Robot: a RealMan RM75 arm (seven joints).
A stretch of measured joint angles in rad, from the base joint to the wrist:
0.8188, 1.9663, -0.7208, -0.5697, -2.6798, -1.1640, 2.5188
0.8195, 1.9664, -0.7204, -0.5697, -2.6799, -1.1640, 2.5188
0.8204, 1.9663, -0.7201, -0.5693, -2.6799, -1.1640, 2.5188
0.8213, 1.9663, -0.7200, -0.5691, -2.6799, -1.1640, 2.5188
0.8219, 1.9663, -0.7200, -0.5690, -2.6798, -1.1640, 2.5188
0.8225, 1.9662, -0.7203, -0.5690, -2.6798, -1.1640, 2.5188
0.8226, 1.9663, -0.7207, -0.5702, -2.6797, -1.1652, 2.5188
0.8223, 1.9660, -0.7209, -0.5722, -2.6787, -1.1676, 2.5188
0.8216, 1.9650, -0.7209, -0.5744, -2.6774, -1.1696, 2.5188
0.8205, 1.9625, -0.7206, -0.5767, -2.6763, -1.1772, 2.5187
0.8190, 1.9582, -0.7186, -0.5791, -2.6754, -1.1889, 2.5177
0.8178, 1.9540, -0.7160, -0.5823, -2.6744, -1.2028, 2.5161
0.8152, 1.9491, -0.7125, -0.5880, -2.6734, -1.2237, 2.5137
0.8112, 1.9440, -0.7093, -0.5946, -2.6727, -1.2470, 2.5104
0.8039, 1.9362, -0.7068, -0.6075, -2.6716, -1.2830, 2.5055
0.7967, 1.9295, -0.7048, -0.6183, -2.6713, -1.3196, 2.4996
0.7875, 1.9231, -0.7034, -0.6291, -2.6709, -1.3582, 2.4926
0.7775, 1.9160, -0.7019, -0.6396, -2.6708, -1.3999, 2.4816
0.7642, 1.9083, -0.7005, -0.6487, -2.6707, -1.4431, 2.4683
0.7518, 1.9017, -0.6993, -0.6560, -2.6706, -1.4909, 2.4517
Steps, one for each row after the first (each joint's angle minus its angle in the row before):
0.0007, 0.0001, 0.0004, 0.0000, -0.0001, 0.0000, 0.0000
0.0009, -0.0001, 0.0003, 0.0004, 0.0000, 0.0000, 0.0000
0.0009, 0.0000, 0.0001, 0.0002, 0.0000, 0.0000, 0.0000
0.0006, 0.0000, 0.0000, 0.0001, 0.0001, 0.0000, 0.0000
0.0006, -0.0001, -0.0003, 0.0000, 0.0000, 0.0000, 0.0000
0.0001, 0.0001, -0.0004, -0.0012, 0.0001, -0.0012, 0.0000
-0.0003, -0.0003, -0.0002, -0.0020, 0.0010, -0.0024, 0.0000
-0.0007, -0.0010, 0.0000, -0.0022, 0.0013, -0.0020, 0.0000
-0.0011, -0.0025, 0.0003, -0.0023, 0.0011, -0.0076, -0.0001
-0.0015, -0.0043, 0.0020, -0.0024, 0.0009, -0.0117, -0.0010
-0.0012, -0.0042, 0.0026, -0.0032, 0.0010, -0.0139, -0.0016
-0.0026, -0.0049, 0.0035, -0.0057, 0.0010, -0.0209, -0.0024
-0.0040, -0.0051, 0.0032, -0.0066, 0.0007, -0.0233, -0.0033
-0.0073, -0.0078, 0.0025, -0.0129, 0.0011, -0.0360, -0.0049
-0.0072, -0.0067, 0.0020, -0.0108, 0.0003, -0.0366, -0.0059
-0.0092, -0.0064, 0.0014, -0.0108, 0.0004, -0.0386, -0.0070
-0.0100, -0.0071, 0.0015, -0.0105, 0.0001, -0.0417, -0.0110
-0.0133, -0.0077, 0.0014, -0.0091, 0.0001, -0.0432, -0.0133
-0.0124, -0.0066, 0.0012, -0.0073, 0.0001, -0.0478, -0.0166

